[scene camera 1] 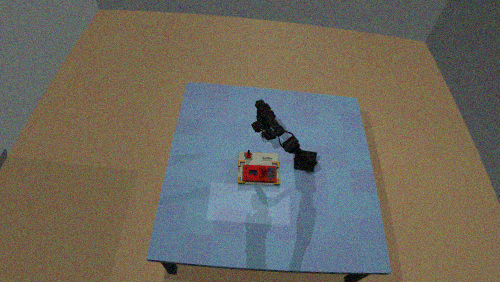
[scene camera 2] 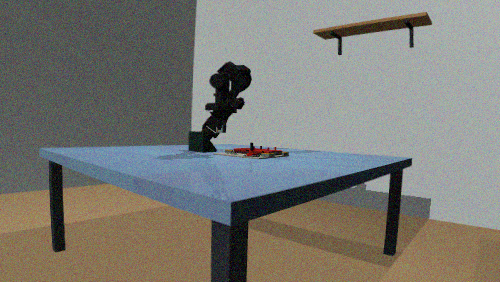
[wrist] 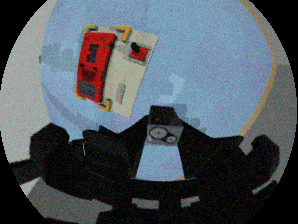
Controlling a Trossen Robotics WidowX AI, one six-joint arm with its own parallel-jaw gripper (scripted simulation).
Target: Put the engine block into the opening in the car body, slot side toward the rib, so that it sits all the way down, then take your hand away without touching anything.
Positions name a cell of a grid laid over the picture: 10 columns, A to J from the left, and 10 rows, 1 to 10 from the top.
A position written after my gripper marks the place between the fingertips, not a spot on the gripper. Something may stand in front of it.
Observation:
My gripper (scene camera 2: E5) holds an engine block (wrist: F6). Further things: a car body (wrist: D3).
My gripper shows as well in the wrist view (wrist: F6).

